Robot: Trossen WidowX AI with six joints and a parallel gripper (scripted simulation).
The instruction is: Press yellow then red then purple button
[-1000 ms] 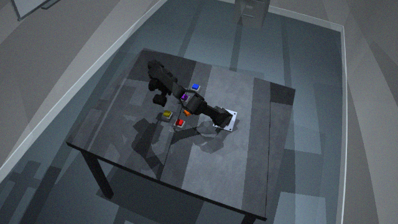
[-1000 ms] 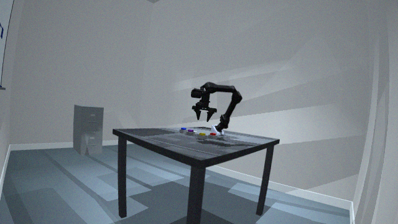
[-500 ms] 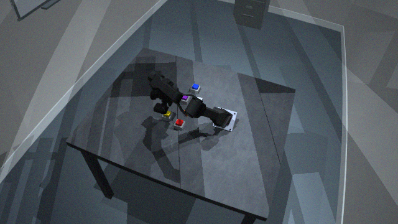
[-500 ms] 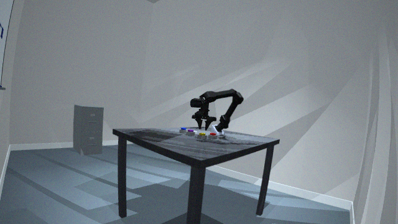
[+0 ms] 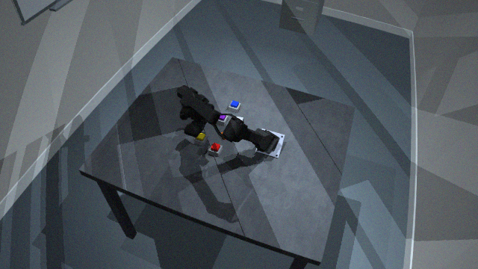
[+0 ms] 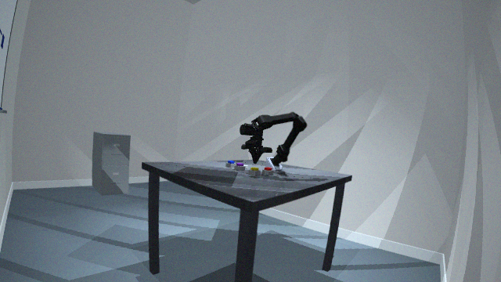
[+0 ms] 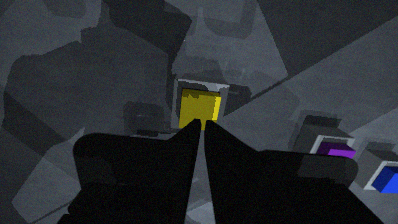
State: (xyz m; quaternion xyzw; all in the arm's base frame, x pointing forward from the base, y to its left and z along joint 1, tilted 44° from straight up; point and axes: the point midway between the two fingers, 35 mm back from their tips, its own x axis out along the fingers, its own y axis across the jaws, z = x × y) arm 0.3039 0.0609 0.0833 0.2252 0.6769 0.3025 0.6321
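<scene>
Right now my gripper tip is 30 mm above the yellow button. From my gripper tip the other things lie so: small orange block 90 mm behind, 80 mm to the right, 50 mm below; then purple button 150 mm to the right, 30 mm below, 30 mm behind; then red button 90 mm behind, 30 mm to the left, 30 mm below.
</scene>
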